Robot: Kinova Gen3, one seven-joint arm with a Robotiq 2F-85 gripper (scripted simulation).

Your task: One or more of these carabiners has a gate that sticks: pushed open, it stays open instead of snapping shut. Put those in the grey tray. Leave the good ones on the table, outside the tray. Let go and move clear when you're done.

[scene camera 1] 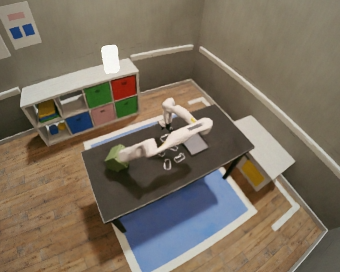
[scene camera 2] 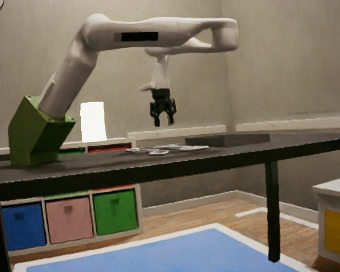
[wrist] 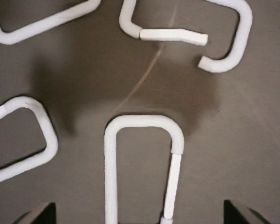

Scene:
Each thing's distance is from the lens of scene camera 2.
grey tray (scene camera 2: 226,140): 0.95 m

